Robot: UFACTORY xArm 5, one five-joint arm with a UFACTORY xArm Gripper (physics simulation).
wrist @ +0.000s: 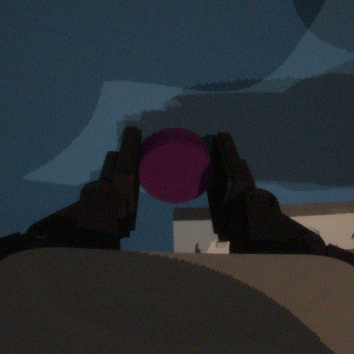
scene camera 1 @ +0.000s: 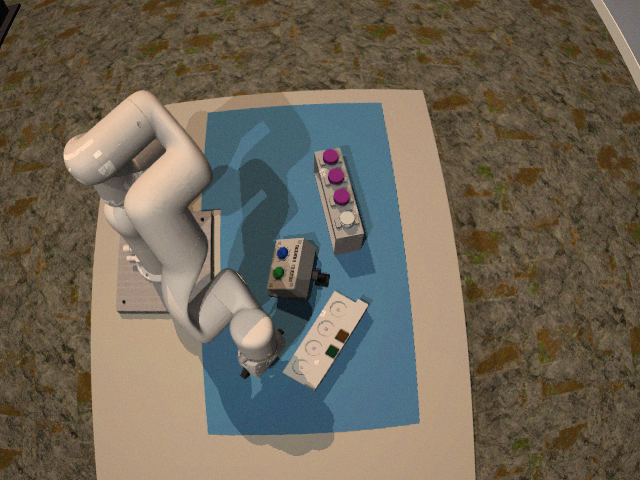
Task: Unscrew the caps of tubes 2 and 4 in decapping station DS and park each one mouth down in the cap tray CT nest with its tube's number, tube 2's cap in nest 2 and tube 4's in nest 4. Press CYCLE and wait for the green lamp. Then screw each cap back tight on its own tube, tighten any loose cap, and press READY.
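Frame: origin at the arm's base, x ahead, y left, z up, level; millimetres.
Where they show: gripper, fingertip midpoint: (wrist: 175, 154).
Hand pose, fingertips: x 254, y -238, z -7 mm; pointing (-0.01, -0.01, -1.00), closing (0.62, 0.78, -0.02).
Observation:
Each offset is from my fingertips to the centre of the thing. "spot": to the spot under its first point.
My gripper (scene camera 1: 262, 356) (wrist: 175, 154) is shut on a magenta cap @[dx +1, dy -1, dz +7 mm] (wrist: 175, 172), seen between the two dark fingers in the wrist view. It hangs over the blue mat, left of the near end of the white cap tray @[spot: dx +96, dy -30, dz +0 mm] (scene camera 1: 309, 373) (wrist: 192, 234); the cap is hidden under the arm in the scene view. The tray's four round nests show without caps. In the decapping station @[spot: dx +186, dy +253, dz +49 mm] (scene camera 1: 348, 242), three tubes carry magenta caps @[dx +151, dy +437, dz +103 mm] (scene camera 1: 330, 156) @[dx +161, dy +386, dz +103 mm] (scene camera 1: 336, 176) @[dx +171, dy +335, dz +103 mm] (scene camera 1: 341, 196); the tube @[dx +181, dy +284, dz +50 mm] (scene camera 1: 346, 219) nearest the tray shows a white top without a magenta cap.
A grey control box @[dx +63, dy +202, dz +30 mm] (scene camera 1: 290, 285) with a blue button @[dx +45, dy +228, dz +52 mm] (scene camera 1: 282, 252) and a green button @[dx +37, dy +184, dz +52 mm] (scene camera 1: 278, 272) stands between station and tray. A black connector @[spot: dx +127, dy +185, dz +3 mm] (scene camera 1: 321, 279) sticks out of its right side. A brown square @[spot: dx +164, dy +47, dz +42 mm] (scene camera 1: 341, 335) and a dark green square @[spot: dx +143, dy +14, dz +42 mm] (scene camera 1: 331, 350) sit on the tray.

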